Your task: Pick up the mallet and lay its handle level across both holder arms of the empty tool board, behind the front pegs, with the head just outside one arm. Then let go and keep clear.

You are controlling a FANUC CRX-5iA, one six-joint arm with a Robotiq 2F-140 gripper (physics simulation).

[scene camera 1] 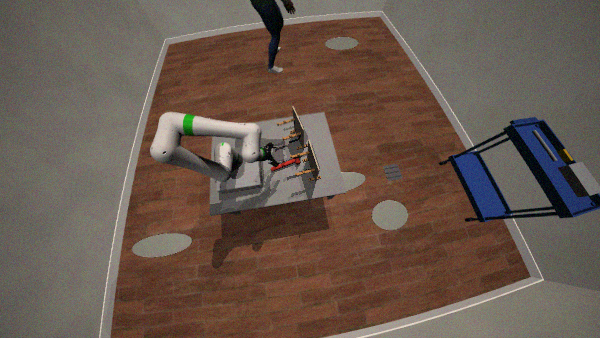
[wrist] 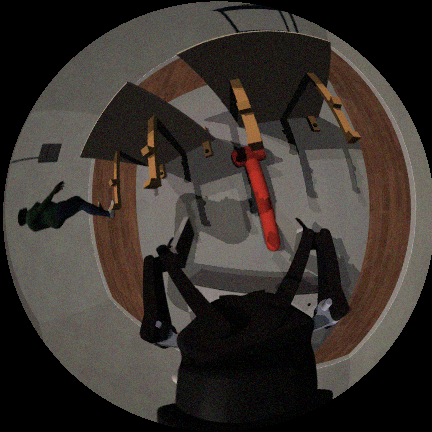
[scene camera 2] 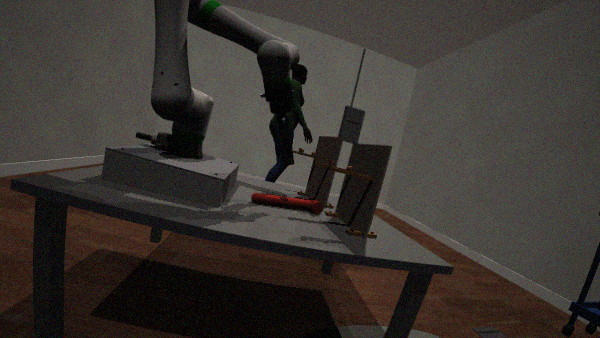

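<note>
The red mallet point(scene camera 1: 284, 165) point(scene camera 2: 287, 201) point(wrist: 261, 195) lies on the table, its head towards the boards and its handle towards the robot base. In the wrist view its head shows just below the tip of an orange holder arm point(wrist: 245, 107) of the nearer board point(scene camera 1: 313, 159) point(scene camera 2: 371, 167) point(wrist: 280, 65). That board's other arm point(wrist: 336, 106) is farther right. The second board point(scene camera 2: 326, 150) point(wrist: 135, 115) also has two arms, and no tool shows on either board. My gripper point(scene camera 1: 280, 154) point(wrist: 233, 218) is open and empty above the table; in scene camera 2 its fingers are too dark to make out.
The robot base block point(scene camera 1: 240, 175) point(scene camera 2: 167, 175) stands on the grey table point(scene camera 1: 327, 135) point(scene camera 2: 400, 252), behind the mallet's handle end. A person point(scene camera 1: 271, 30) point(scene camera 2: 285, 130) point(wrist: 50, 207) stands beyond the table. A blue cart point(scene camera 1: 477, 187) stands on the floor farther away.
</note>
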